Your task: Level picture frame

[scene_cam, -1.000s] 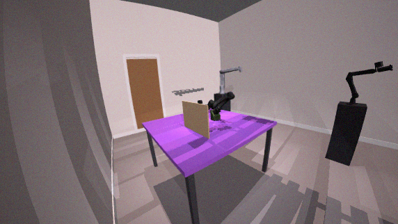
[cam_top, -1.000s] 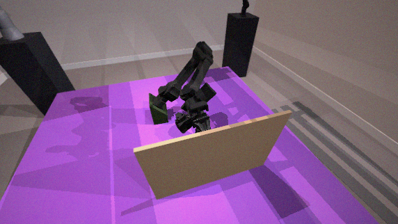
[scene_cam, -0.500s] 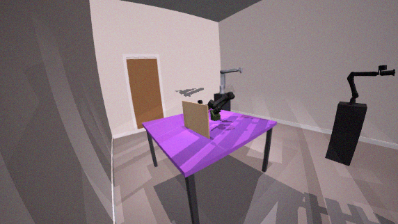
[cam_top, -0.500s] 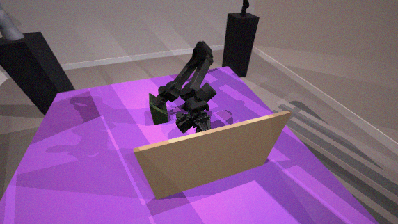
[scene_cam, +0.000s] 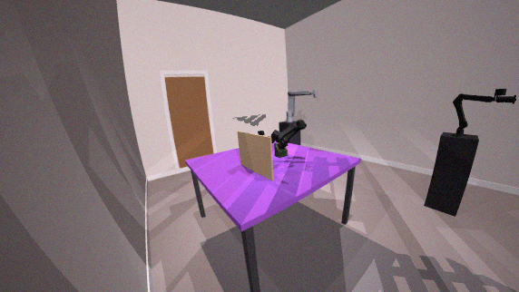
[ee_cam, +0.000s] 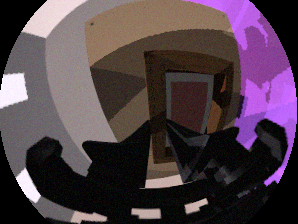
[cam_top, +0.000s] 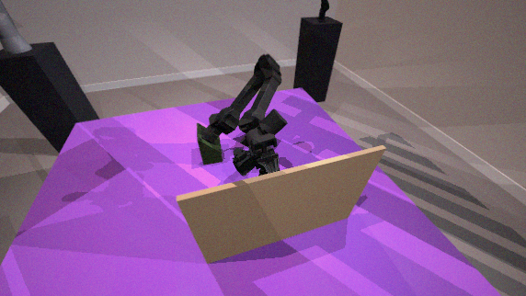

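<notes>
The picture frame is 5 cm below my gripper tip and 1 cm to the left of it. Round my gripper tip: wall panel: 7 cm below, 2 cm to the left, 2 cm ahead.
</notes>
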